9 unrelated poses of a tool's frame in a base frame.
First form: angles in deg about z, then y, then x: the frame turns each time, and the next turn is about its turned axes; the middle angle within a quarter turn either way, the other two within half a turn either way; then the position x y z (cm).
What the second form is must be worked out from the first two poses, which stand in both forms.
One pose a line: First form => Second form
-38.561 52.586 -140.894 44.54 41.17 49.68 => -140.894 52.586 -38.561 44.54 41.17 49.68
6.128 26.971 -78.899 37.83 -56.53 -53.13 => -78.899 26.971 6.128 37.83 -56.53 -53.13
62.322 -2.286 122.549 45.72 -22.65 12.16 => 122.549 -2.286 62.322 45.72 -22.65 12.16
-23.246 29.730 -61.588 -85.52 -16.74 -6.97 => -61.588 29.730 -23.246 -85.52 -16.74 -6.97
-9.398 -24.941 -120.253 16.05 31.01 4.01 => -120.253 -24.941 -9.398 16.05 31.01 4.01
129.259 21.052 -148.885 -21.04 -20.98 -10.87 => -148.885 21.052 129.259 -21.04 -20.98 -10.87
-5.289 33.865 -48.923 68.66 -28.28 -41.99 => -48.923 33.865 -5.289 68.66 -28.28 -41.99
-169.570 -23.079 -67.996 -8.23 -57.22 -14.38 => -67.996 -23.079 -169.570 -8.23 -57.22 -14.38
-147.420 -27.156 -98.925 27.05 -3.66 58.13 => -98.925 -27.156 -147.420 27.05 -3.66 58.13
